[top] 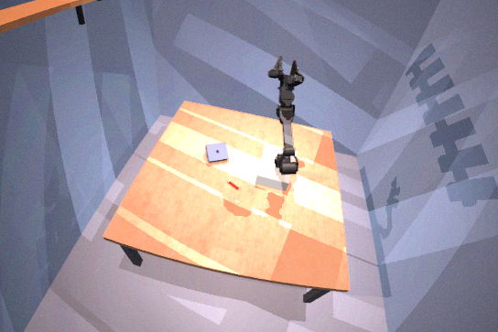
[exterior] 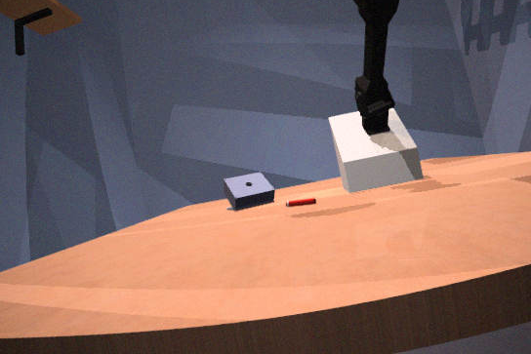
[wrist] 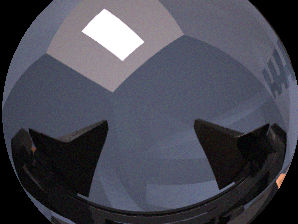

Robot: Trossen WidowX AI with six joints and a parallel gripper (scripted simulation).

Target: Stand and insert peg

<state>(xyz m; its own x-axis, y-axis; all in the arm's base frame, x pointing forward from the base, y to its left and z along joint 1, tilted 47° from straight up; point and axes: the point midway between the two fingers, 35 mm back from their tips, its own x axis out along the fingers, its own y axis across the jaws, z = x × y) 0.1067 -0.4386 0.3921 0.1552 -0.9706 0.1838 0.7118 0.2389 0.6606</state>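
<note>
The red peg lies 150 mm ahead of my gripper tip, 160 mm to the left of it and 770 mm below it. The rest, counted from my gripper tip: blue-grey sloped panel: 300 mm ahead, 20 mm to the right, 730 mm below.
</note>
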